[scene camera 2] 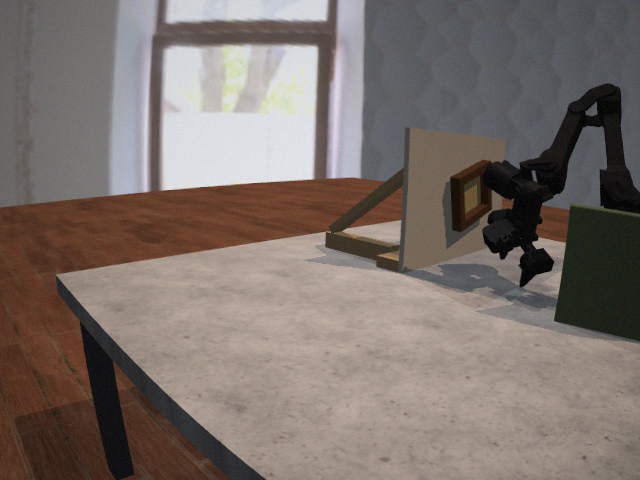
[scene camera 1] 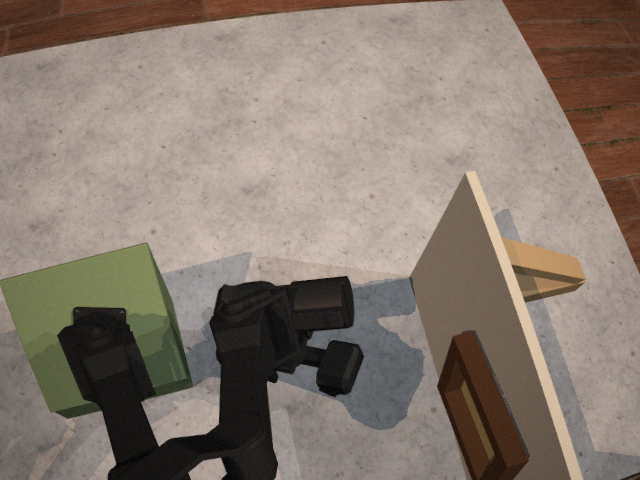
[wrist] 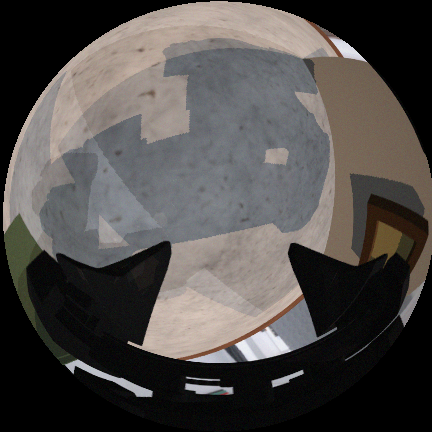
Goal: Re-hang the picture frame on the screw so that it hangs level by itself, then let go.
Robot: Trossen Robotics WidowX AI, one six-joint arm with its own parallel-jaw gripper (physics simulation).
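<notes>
The brown picture frame (scene camera 1: 491, 408) (scene camera 2: 458, 204) (wrist: 397, 216), with a yellowish inner panel, is up against the face of the upright beige board (scene camera 1: 460, 258) (scene camera 2: 429, 206) (wrist: 370, 120), above the table. In scene camera 2 it looks tilted, its side nearer that camera lower. The screw does not show; the frame's back is hidden. My gripper (scene camera 2: 512, 268) (wrist: 232, 249) is open and empty, its fingers pointing down over the table, apart from the frame and on the board's front side. In scene camera 1 one finger is hidden under the arm.
A green block (scene camera 1: 103, 273) (scene camera 2: 599, 268) (wrist: 15, 245) stands at the arm's base, on the side away from the board. A wooden brace (scene camera 1: 547, 258) (scene camera 2: 361, 245) props the board from behind. The table (scene camera 1: 258, 129) (scene camera 2: 310, 335) has a mottled grey top.
</notes>
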